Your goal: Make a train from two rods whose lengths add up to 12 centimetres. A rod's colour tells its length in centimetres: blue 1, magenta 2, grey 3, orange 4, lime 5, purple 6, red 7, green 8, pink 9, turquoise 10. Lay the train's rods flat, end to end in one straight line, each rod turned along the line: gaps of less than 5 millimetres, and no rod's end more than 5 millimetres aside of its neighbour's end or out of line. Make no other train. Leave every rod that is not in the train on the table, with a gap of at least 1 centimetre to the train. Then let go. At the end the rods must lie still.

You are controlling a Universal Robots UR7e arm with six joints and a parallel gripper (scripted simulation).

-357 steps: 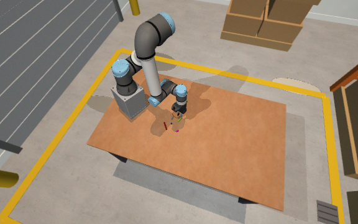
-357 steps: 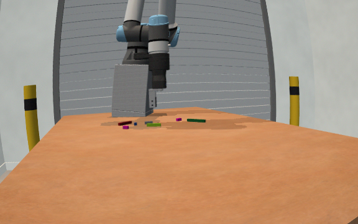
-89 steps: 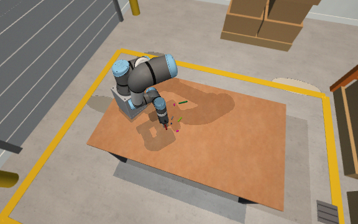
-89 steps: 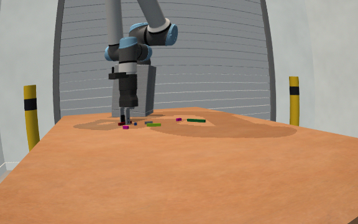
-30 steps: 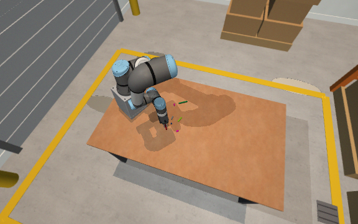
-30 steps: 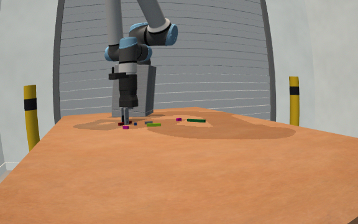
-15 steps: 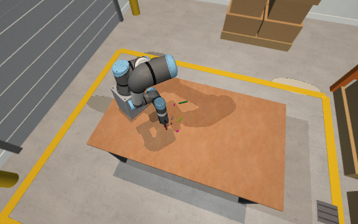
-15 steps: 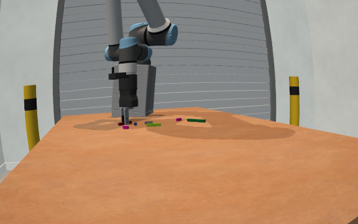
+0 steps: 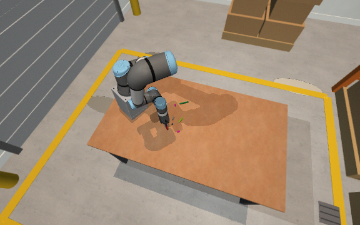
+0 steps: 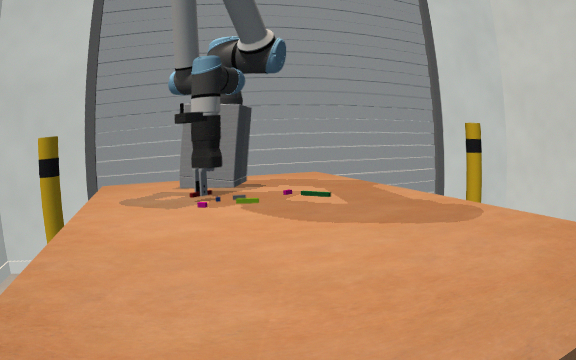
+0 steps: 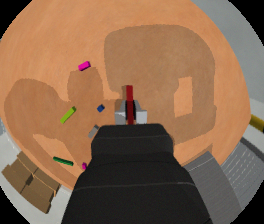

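My gripper is now 40 mm short of the blue rod, 30 mm to the right of it and 20 mm above it. The rest, counted from my hand: red rod: 10 mm below; then grey rod: 40 mm ahead, 80 mm to the left, 20 mm below; then lime rod: 110 mm ahead, 80 mm to the left, 20 mm below.
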